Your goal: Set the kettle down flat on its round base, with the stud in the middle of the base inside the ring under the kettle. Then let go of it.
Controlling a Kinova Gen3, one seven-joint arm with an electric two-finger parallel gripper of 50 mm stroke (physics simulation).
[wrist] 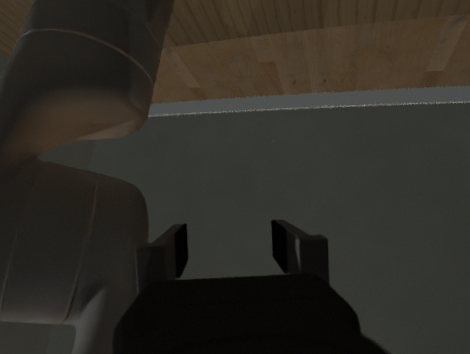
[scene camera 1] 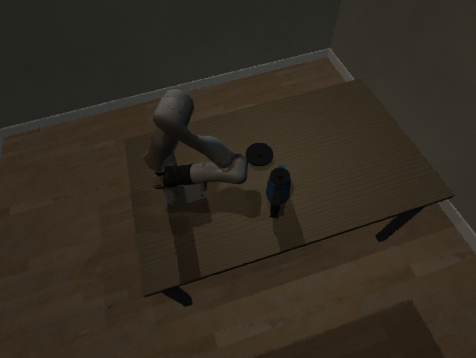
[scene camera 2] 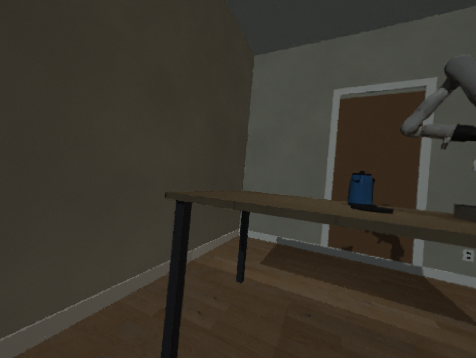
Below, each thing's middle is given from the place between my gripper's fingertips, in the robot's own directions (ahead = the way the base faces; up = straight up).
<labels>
The blue kettle (scene camera 1: 278,186) lies 520 mm ahead of my hand, 20 mm to the left of it and 240 mm below it.
</labels>
